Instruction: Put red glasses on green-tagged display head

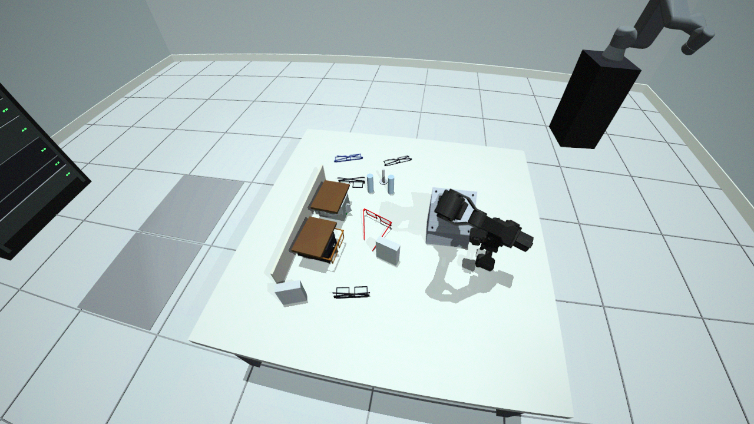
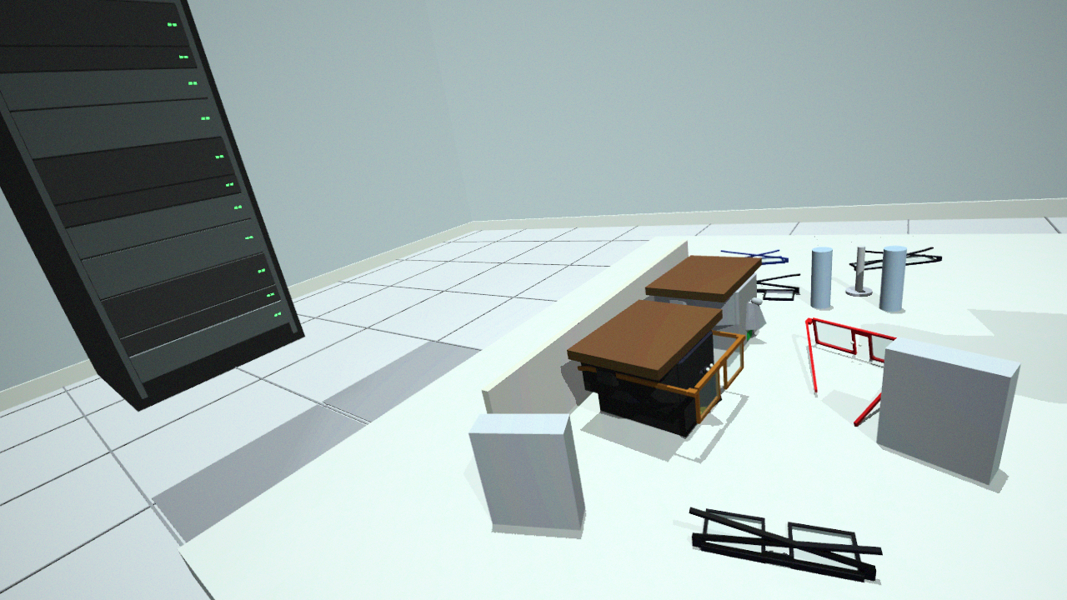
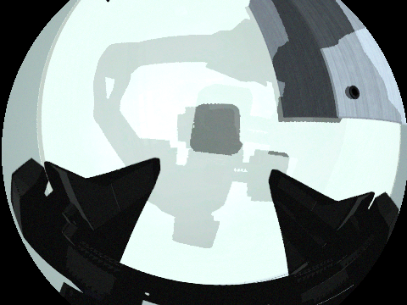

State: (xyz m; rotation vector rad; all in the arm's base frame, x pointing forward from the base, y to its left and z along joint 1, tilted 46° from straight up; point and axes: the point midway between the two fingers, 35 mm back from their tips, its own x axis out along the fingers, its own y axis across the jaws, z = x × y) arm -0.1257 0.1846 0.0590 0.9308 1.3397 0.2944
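Right now my gripper tip is 460 mm to the left of the grey post, 390 mm short of it and 30 mm above it. From my gripper tip the other things lie so: black head (610 mm ahead, 30 mm to the right); light grey head (590 mm ahead, 250 mm to the right); low wall (730 mm ahead, 160 mm to the right).
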